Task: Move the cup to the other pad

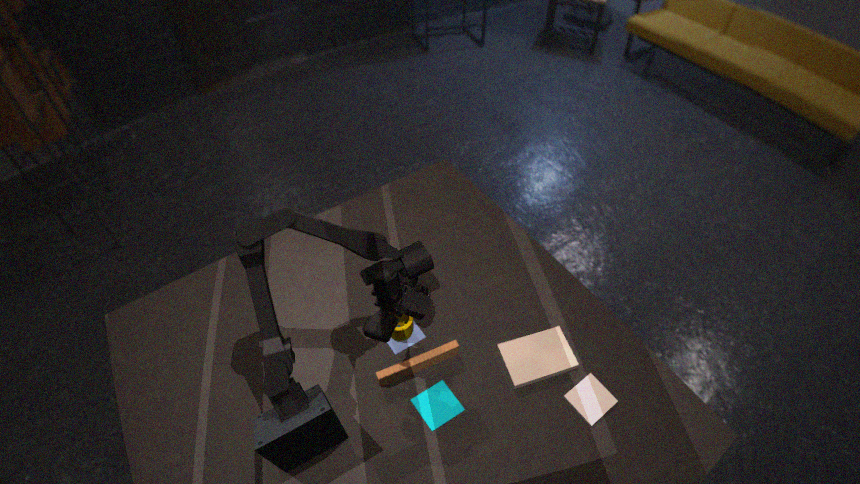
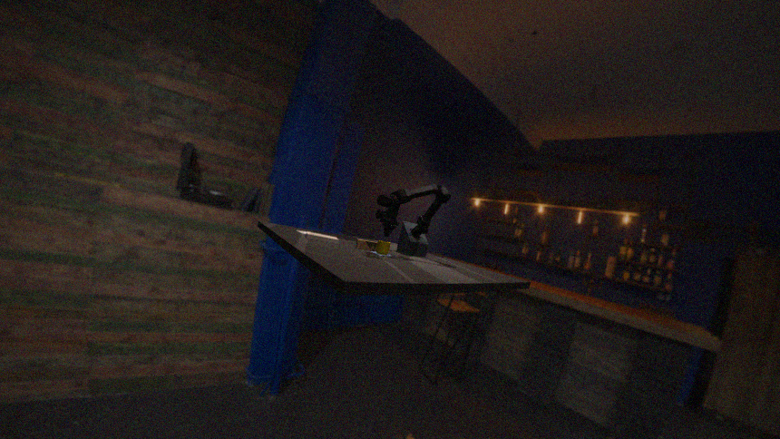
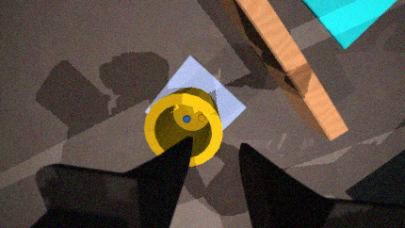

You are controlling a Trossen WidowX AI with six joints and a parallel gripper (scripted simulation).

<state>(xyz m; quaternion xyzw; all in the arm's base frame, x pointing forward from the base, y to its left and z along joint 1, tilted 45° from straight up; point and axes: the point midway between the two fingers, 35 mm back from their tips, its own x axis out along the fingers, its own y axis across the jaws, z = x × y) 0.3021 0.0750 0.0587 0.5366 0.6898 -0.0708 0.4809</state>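
Right now my gripper tip is 2 cm short of the yellow cup, 2 cm to the right of it and 6 cm above it. Round my gripper tip: green marble (3 cm ahead, 1 cm to the left, 8 cm below); then blue marble (2 cm ahead, 3 cm to the left, 8 cm below); then lilac pad (2 cm ahead, 2 cm to the left, 11 cm below).
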